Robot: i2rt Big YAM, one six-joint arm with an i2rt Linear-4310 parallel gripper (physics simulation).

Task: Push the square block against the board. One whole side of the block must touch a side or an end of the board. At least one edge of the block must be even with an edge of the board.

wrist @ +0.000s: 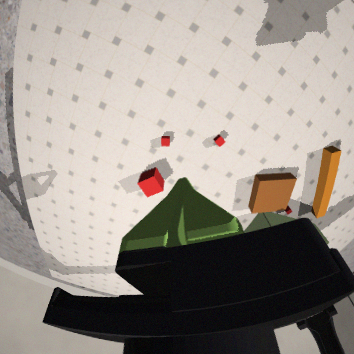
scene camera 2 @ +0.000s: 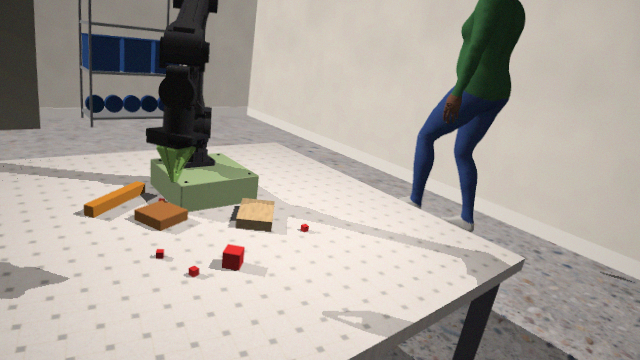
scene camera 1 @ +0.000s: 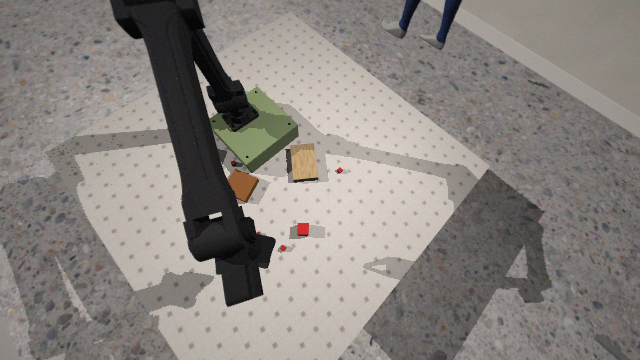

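Pixels of known places: gripper, fingertip midpoint: (wrist: 183,183) (scene camera 2: 174,181); arm's base at its link origin: (scene camera 2: 193,163) (scene camera 1: 241,116).
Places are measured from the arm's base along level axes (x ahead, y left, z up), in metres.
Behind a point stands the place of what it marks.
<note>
The flat brown square block (scene camera 1: 243,185) {x 0.216, y -0.159, z -0.057 m} (scene camera 2: 161,215) {x 0.238, y -0.179, z -0.057 m} (wrist: 273,193) {x 0.211, y -0.175, z -0.057 m} lies on the table in front of the robot's green base. The long orange board (scene camera 2: 115,199) {x 0.082, y -0.259, z -0.063 m} (wrist: 327,182) {x 0.075, y -0.262, z -0.055 m} lies beside it, roughly parallel to the block's facing side, with a visible gap between them. In the wrist view the board extends past both ends of that side. The arm hides the board in scene camera 1. My gripper (scene camera 2: 174,180) {x 0.479, y -0.231, z 0.129 m} (wrist: 183,183) {x 0.479, y -0.231, z 0.129 m} is shut and empty, raised above the table, away from the block and board. Its fingertips are hidden in scene camera 1.
A light wooden block (scene camera 1: 304,162) {x 0.294, y 0.079, z -0.057 m} (scene camera 2: 255,214) {x 0.317, y 0.060, z -0.057 m} lies beside the green base (scene camera 1: 250,145) {x 0.127, y -0.046, z -0.001 m} (scene camera 2: 220,192) {x 0.177, y 0.017, z -0.038 m}. A larger red cube (scene camera 1: 303,229) {x 0.494, y -0.095, z -0.046 m} (scene camera 2: 233,257) {x 0.509, y -0.104, z -0.055 m} (wrist: 151,182) {x 0.490, y -0.106, z -0.046 m} and several tiny red cubes lie around. One tiny cube (scene camera 2: 161,200) (wrist: 288,210) is close to the brown block.
</note>
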